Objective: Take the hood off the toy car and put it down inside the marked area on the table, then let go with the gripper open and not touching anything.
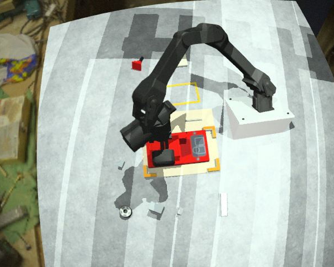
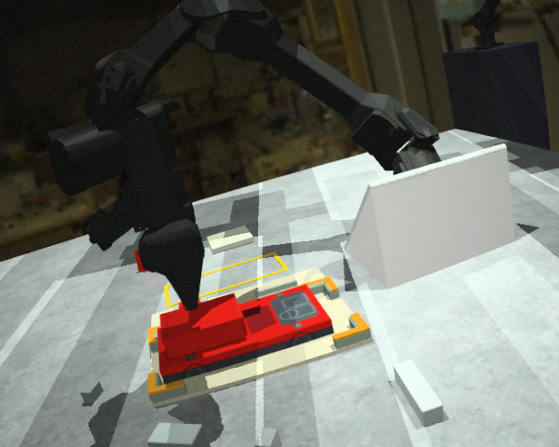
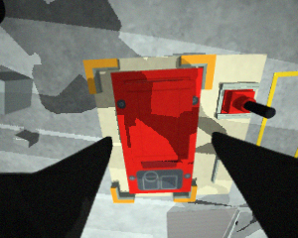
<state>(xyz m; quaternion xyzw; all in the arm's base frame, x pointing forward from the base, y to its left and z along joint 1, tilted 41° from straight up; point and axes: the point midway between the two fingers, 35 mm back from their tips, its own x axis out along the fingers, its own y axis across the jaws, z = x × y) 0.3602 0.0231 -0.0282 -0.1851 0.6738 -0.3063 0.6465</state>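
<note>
Now: gripper tip 4 cm above the hood. Also, from my gripper tip: cream tile (13 cm behind, 35 cm to the right, 8 cm below); then grey block (7 cm ahead, 19 cm to the left, 6 cm below).
</note>
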